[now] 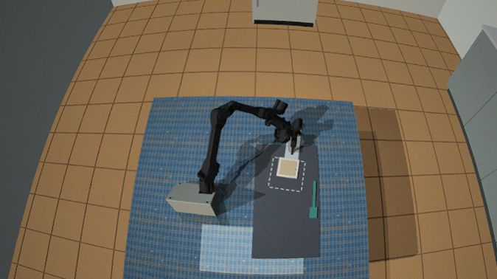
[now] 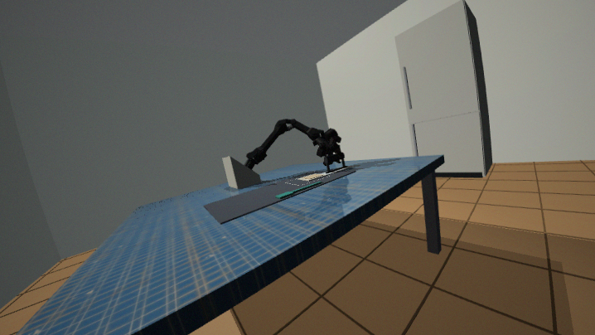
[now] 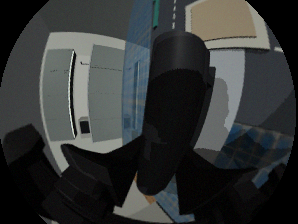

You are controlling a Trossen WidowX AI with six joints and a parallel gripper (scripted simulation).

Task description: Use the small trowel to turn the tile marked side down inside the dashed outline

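Right now the teal trowel is 8 cm ahead of my gripper tip, 37 cm to the right of it and 5 cm below it. Round my gripper tip: white tile (5 cm behind, 17 cm to the right, 5 cm below).
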